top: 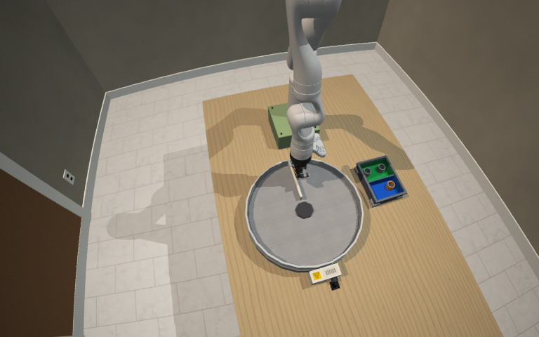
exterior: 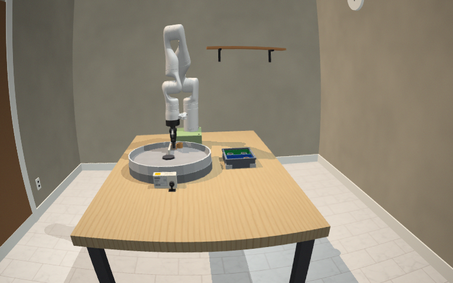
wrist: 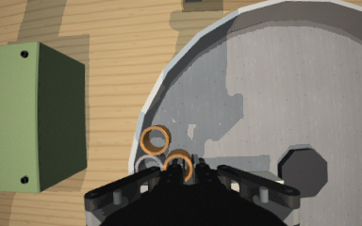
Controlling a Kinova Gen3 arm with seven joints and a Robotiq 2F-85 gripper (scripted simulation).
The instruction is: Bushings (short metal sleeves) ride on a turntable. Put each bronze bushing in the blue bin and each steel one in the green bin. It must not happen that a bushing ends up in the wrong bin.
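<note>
The blue bin is 34 cm to the left of my hand, 7 cm ahead of it and 5 cm below it. Also, from my hand: turntable (15 cm ahead, 3 cm below, 1 cm to the right).
</note>
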